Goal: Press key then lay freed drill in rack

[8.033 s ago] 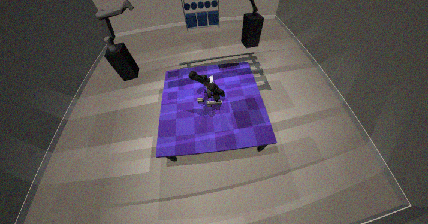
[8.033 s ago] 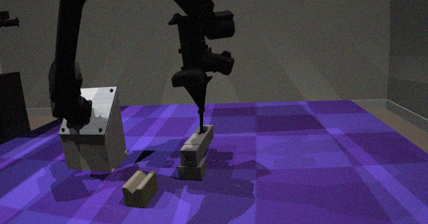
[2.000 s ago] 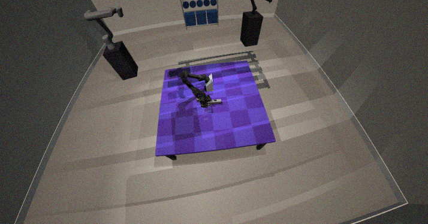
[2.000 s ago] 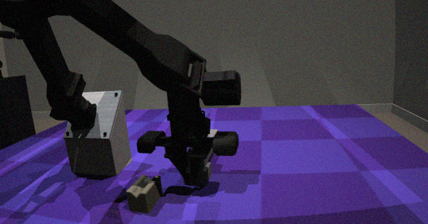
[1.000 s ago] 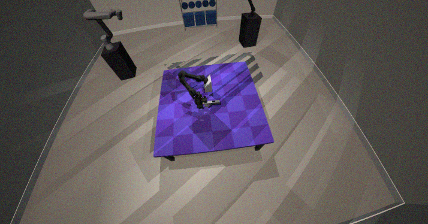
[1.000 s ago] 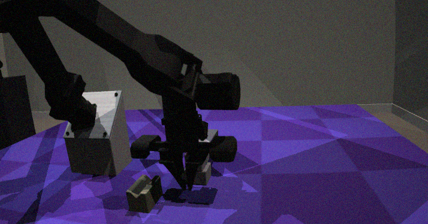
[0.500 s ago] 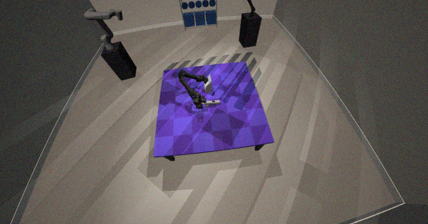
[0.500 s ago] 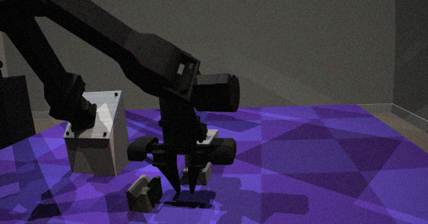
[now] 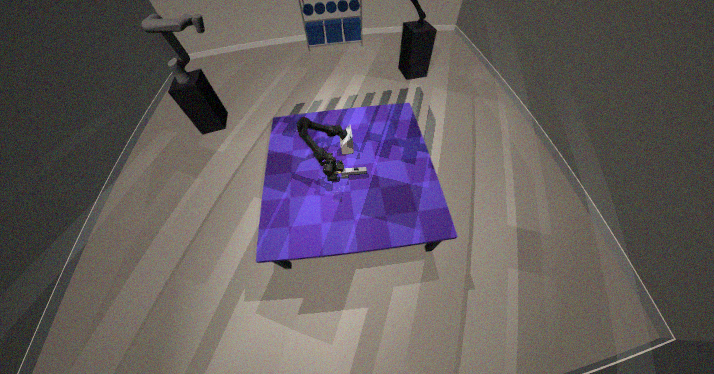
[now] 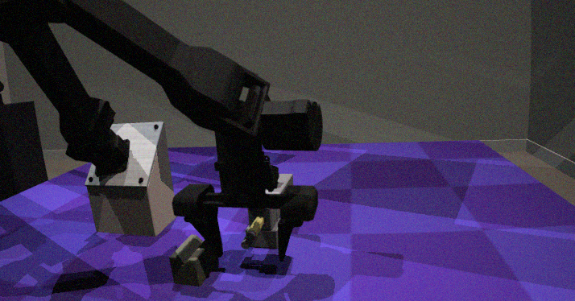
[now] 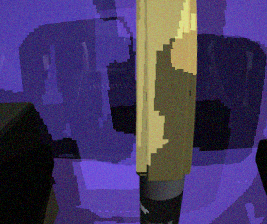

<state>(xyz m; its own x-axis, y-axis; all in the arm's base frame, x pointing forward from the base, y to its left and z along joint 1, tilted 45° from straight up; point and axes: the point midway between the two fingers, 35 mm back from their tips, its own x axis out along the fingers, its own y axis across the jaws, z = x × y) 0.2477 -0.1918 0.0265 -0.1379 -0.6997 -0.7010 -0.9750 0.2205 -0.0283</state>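
My gripper tip is now 80 mm past the rack. The rest, counted from my gripper tip: black key: 170 mm to the left, 30 mm ahead, 30 mm above.
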